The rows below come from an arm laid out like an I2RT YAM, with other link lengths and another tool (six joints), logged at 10 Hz.
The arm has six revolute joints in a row. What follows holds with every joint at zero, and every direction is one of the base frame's. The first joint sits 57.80 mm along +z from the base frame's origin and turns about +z. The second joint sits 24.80 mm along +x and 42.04 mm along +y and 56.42 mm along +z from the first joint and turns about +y. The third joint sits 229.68 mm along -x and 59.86 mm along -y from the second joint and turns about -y. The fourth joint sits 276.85 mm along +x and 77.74 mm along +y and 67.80 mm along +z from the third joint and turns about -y. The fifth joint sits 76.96 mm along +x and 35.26 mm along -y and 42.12 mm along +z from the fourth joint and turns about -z. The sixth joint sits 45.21 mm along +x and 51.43 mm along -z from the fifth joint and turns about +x. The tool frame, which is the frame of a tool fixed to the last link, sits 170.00 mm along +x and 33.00 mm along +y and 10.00 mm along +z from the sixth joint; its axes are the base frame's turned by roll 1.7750, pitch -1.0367 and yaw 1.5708 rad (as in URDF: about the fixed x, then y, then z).
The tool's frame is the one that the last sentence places.
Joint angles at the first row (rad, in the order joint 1, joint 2, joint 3, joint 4, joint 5, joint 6):
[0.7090, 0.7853, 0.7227, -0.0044, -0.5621, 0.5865]
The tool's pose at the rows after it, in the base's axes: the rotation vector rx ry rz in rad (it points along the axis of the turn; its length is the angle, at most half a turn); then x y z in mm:
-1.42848, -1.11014, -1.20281, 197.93, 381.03, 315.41
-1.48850, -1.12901, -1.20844, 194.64, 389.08, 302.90
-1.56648, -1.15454, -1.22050, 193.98, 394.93, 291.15
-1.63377, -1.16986, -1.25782, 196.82, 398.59, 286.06
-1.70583, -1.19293, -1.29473, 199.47, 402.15, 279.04
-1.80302, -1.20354, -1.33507, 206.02, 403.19, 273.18
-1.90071, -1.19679, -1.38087, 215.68, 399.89, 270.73
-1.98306, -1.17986, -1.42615, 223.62, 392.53, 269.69
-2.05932, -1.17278, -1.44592, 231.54, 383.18, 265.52
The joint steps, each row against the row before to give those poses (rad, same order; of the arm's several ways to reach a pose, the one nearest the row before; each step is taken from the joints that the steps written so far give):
[0.0534, 0.0145, 0.0134, -0.0480, 0.1106, -0.0232]
[0.0649, 0.0133, 0.0091, -0.0390, 0.1023, -0.0248]
[0.0629, 0.0217, 0.0267, -0.0564, 0.1155, -0.0287]
[0.0553, 0.0241, 0.0286, -0.0328, 0.1183, -0.0217]
[0.0572, 0.0320, 0.0298, -0.0309, 0.1221, -0.0229]
[0.0557, 0.0454, 0.0480, -0.0462, 0.1404, -0.0103]
[0.0393, 0.0420, 0.0489, -0.0454, 0.1293, 0.0004]
[0.0282, 0.0213, 0.0297, -0.0378, 0.1087, 0.0065]
[0.0069, 0.0153, 0.0237, -0.0469, 0.0683, 0.0053]

